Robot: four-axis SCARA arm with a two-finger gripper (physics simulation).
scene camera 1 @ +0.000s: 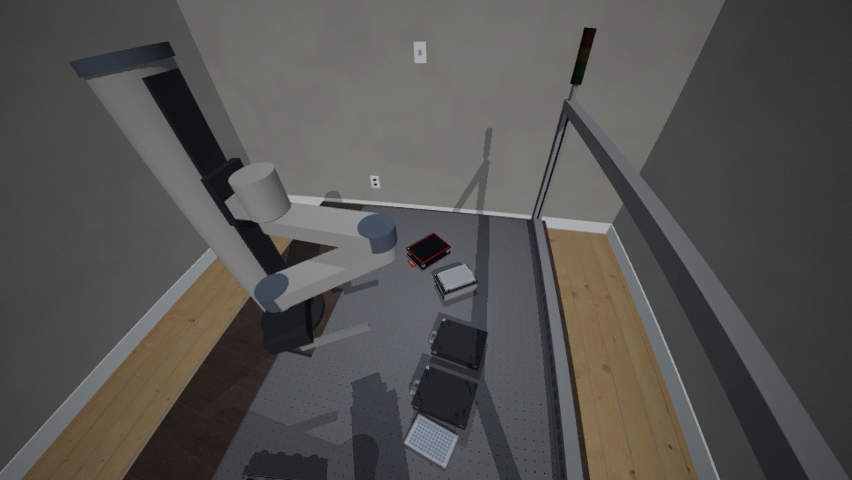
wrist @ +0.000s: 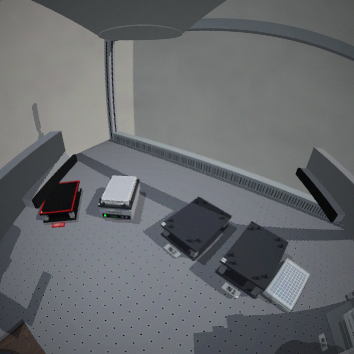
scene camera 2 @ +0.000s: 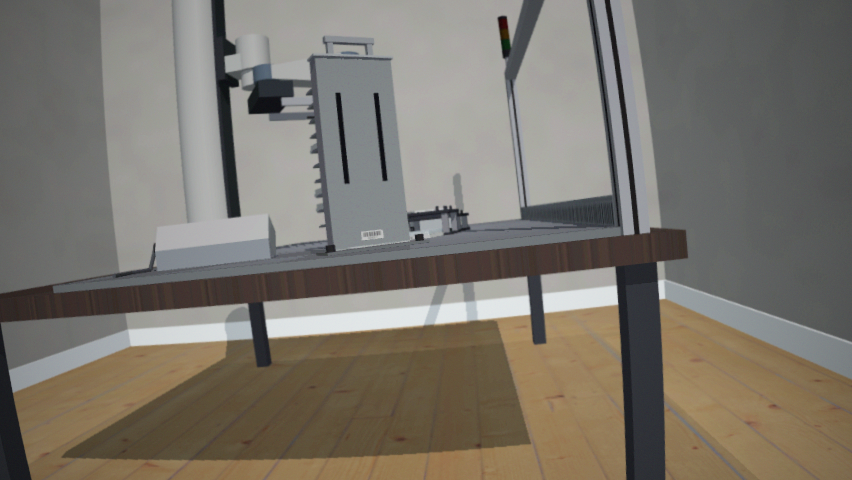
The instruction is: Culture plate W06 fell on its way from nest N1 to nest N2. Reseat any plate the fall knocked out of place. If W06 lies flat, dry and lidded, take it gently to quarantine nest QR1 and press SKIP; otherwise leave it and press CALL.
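A white many-welled plate lies on the perforated deck against the outer side of black nest N1. Its name, its lid and any slight tilt or wetness cannot be made out. Black nest N2 stands beside N1; no plate shows on either. Red-edged nest QR1 is at the far end, with no plate seen on it. My gripper is wide open and empty, high above the deck; its fingertips are hidden in scene camera 2. SKIP and CALL buttons cannot be made out.
A boxy device with a white top and green display stands between QR1 and N2. A tall grey plate tower stands near the table edge. A metal frame runs along one side, with a stack light.
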